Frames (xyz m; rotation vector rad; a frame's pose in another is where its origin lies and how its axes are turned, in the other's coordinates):
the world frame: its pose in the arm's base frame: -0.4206 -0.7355 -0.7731 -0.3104 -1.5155 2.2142
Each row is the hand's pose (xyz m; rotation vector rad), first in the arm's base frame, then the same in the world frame.
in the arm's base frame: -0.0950 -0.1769 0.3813 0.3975 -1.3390 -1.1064
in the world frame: 0.0466 -1.3120 -0.1650 -1.8968 0.4013 -2.3394
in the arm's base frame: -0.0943 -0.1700 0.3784 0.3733 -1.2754 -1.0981
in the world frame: 0.0491 -1.3116 -0.1721 -1.8490 0.4780 -2.3814
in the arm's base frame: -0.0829 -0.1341 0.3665 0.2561 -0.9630 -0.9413
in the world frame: 0.0553 -1.3141 -0.2110 -1.4635 0.8545 -2.5217
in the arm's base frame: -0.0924 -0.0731 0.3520 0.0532 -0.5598 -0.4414
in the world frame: 0.0916 -1.3171 -0.2629 -0.6410 1.2906 -2.3794
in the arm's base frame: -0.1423 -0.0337 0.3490 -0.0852 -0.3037 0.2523
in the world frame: 0.1539 -1.3150 -0.2758 0.1228 1.3227 -1.8961
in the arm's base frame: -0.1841 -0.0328 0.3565 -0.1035 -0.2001 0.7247
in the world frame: 0.1915 -1.3128 -0.2562 0.4950 1.1575 -1.5396
